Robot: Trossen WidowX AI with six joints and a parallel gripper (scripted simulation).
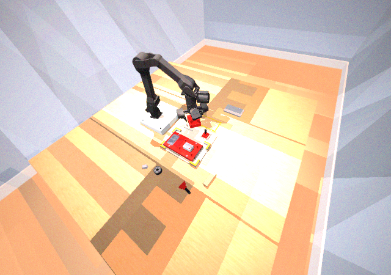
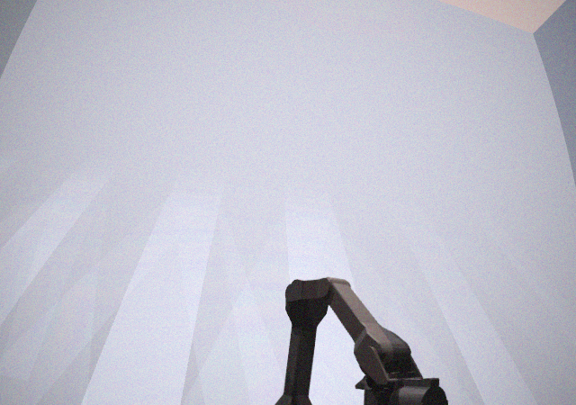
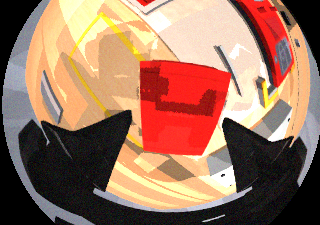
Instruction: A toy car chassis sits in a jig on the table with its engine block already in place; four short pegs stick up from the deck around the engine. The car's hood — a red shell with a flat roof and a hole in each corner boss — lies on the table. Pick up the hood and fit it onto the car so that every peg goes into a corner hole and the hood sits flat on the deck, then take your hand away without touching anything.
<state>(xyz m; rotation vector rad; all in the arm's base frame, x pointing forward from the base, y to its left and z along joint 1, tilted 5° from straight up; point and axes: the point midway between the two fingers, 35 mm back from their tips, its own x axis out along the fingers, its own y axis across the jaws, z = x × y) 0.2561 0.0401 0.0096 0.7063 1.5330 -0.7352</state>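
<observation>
Right now my gripper tip is right at the red hood. The rest, counted from my gripper tip: white plate: 220 mm ahead, 170 mm to the left, 20 mm below; white engine block: 200 mm to the right, 50 mm ahead; beige block: 320 mm to the right, 210 mm ahead, 20 mm below.
</observation>
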